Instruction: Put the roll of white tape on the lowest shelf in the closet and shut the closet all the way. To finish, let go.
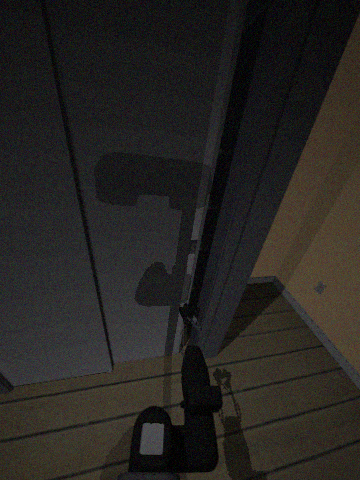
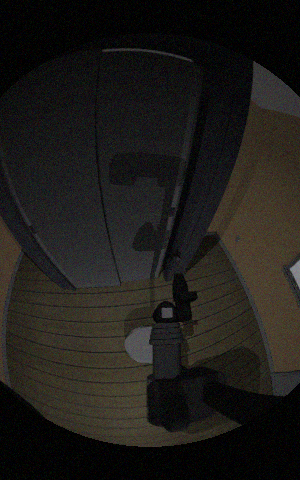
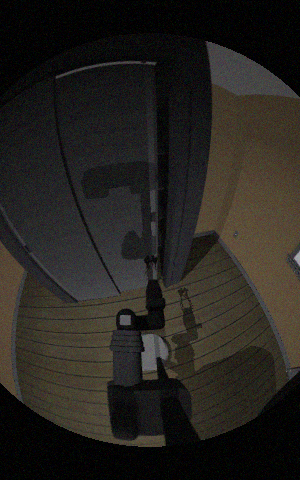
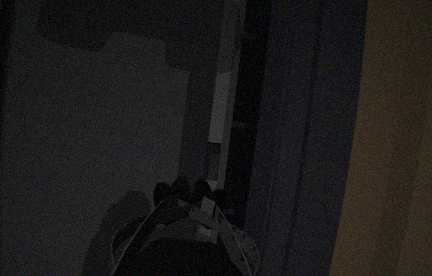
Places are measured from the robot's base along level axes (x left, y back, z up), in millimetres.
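Where they show: gripper, fingertip midpoint: (image 1: pixel 188 304) (image 2: pixel 173 249) (image 3: pixel 149 255) (image 4: pixel 190 192); robot's base at its link origin: (image 2: pixel 144 343) (image 3: pixel 147 350).
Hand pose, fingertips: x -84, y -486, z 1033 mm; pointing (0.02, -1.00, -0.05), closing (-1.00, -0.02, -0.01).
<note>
Things, the pixels of their centre, and the offset from my fingertips. "spot": a spot on its surface instead. Level surfaces: height alone.
- small dark recess at a spot on its surface: (image 4: pixel 213 160) (image 1: pixel 193 245) spot: dx -41, dy -364, dz -19 mm
- small plate at the middle of its body: (image 1: pixel 319 288) dx -1335, dy -794, dz -661 mm
- Wooden floor at its surface level: dz -1061 mm
The closet has a grey left door (image 1: pixel 40 250) (image 2: pixel 50 200) (image 3: pixel 40 200) and a grey right door (image 1: pixel 135 235) (image 2: pixel 135 210) (image 3: pixel 110 225) (image 4: pixel 125 125), with a thin dark seam between them. A narrow dark gap (image 4: pixel 250 100) (image 3: pixel 161 150) runs between the right door's pale edge and the closet's bluish right side panel (image 1: pixel 260 150) (image 4: pixel 310 125). A small dark recess (image 4: pixel 213 160) (image 1: pixel 194 246) sits in that edge. My gripper (image 1: pixel 189 312) (image 3: pixel 151 260) (image 4: pixel 190 192) is low at this edge, its fingertips nearly together and no object seen between them. Contact is unclear. The white tape and the lowest shelf do not show.
An orange wall (image 1: pixel 320 210) (image 4: pixel 395 125) with a small plate (image 1: pixel 320 287) stands right of the closet. Wooden floor (image 1: pixel 300 400) lies before it. A white round shape (image 2: pixel 140 345) (image 3: pixel 155 352) is under my arm. Shadows of the robot fall on the right door.
</note>
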